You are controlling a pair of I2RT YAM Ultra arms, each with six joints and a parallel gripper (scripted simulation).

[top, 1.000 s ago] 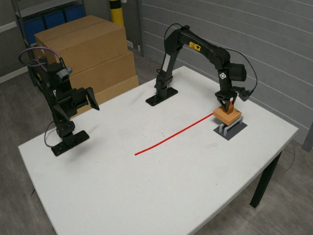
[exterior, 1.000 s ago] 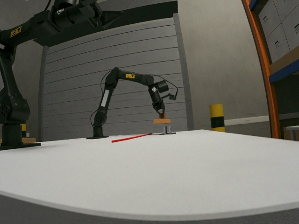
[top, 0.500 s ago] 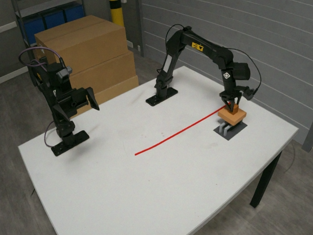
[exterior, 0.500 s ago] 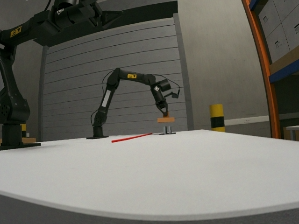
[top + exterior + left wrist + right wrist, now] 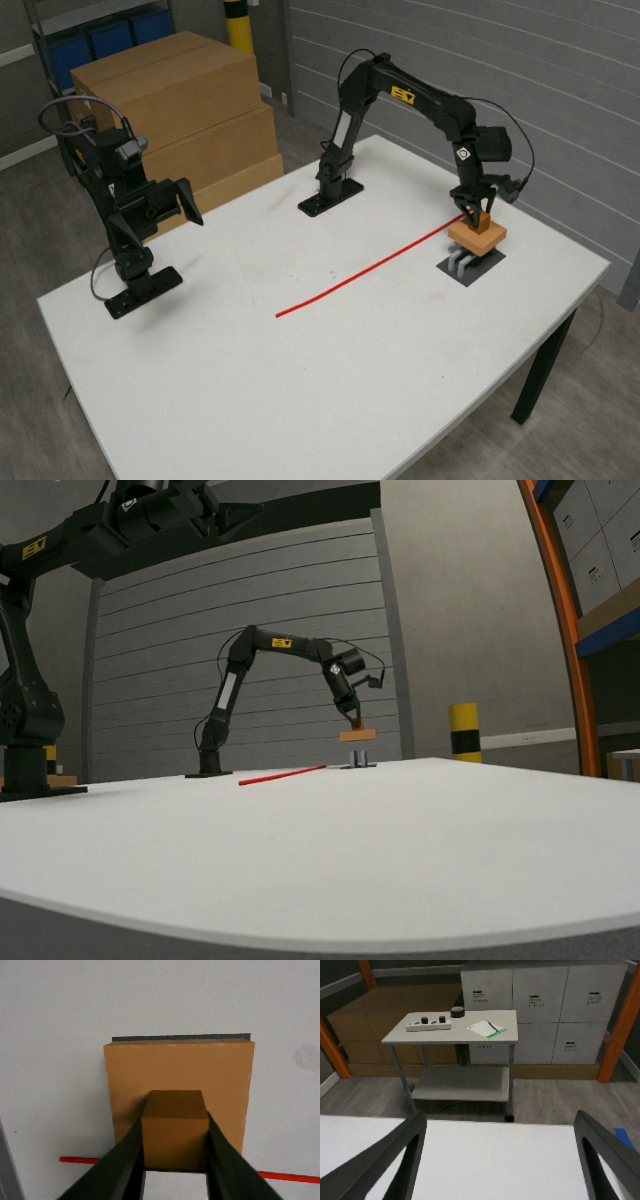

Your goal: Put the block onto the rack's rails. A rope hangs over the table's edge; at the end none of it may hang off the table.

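Observation:
My left gripper is now 10 cm above the rack. From my left hand the other things lie so: orange block: 2 cm below.

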